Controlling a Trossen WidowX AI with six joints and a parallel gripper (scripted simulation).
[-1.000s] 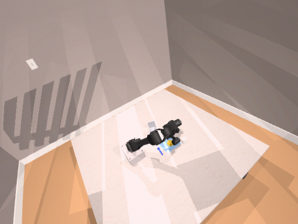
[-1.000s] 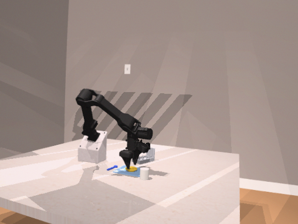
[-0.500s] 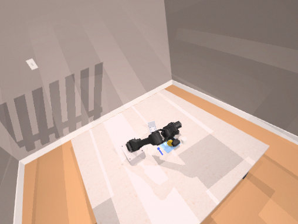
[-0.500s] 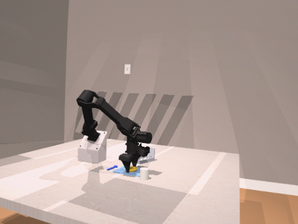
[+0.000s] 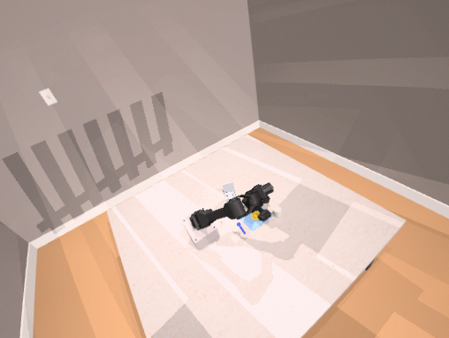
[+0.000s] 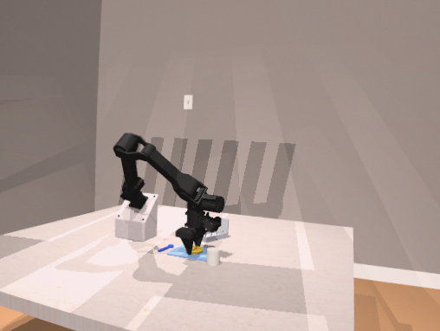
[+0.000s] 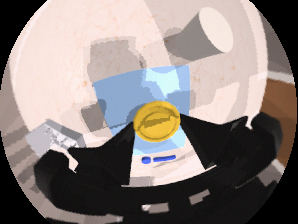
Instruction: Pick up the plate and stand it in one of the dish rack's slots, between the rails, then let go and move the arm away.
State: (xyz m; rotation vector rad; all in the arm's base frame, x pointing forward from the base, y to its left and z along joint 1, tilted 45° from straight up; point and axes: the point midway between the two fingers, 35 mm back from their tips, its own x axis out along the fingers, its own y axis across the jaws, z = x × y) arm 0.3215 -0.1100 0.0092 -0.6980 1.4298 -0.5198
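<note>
Right now the light blue mat is 1 cm to the left of my gripper tip, 1 cm below it and 1 cm behind it. The rest, counted from my gripper tip: blue spoon: 11 cm behind; then plate: 1 cm above; then white cup: 10 cm ahead, 5 cm to the right, 2 cm above.
</note>
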